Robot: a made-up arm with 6 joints.
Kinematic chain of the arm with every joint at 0, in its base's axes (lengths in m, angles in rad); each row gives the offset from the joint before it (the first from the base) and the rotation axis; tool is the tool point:
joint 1: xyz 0 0 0.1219 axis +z
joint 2: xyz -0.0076 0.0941 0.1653 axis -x
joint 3: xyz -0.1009 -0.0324 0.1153 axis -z
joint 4: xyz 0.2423 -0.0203 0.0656 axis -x
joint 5: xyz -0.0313 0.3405 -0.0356 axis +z
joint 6: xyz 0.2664 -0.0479 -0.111 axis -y
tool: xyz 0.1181 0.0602 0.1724
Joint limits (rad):
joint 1: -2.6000..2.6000
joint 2: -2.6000..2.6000
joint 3: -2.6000..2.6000
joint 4: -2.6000..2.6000
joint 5: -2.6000..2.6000
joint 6: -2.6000..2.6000
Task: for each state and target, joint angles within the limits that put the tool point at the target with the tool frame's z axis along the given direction. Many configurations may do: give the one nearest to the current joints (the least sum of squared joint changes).
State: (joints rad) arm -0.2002 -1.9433 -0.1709 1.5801 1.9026 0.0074
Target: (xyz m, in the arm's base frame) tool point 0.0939 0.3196 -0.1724 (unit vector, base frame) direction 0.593 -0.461 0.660
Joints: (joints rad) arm -0.9612 -1.3101 0.6083 2.3137 1.8659 0.7193
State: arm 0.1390 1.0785 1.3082 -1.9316 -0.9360 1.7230
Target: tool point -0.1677 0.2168 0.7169 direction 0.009 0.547 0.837
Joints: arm 0.5884 0.8889 1.5633 -1.2596 -1.9484 1.5958
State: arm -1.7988 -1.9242 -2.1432 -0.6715 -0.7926 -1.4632
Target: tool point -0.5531 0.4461 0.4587 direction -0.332 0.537 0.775
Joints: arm -1.7297 -2.2076 -1.3629 -1.4640 -0.0787 -2.2876
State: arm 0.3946 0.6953 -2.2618 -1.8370 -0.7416 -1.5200
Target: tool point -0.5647 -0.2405 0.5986 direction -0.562 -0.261 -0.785
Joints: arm 0.8406 -0.1232 -2.3865 -2.4034 -0.9718 -1.1510
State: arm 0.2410 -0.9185 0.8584 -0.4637 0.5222 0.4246
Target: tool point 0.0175 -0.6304 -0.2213 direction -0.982 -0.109 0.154
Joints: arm 0.0498 -1.6112 1.5129 -1.3227 0.7217 0.2878
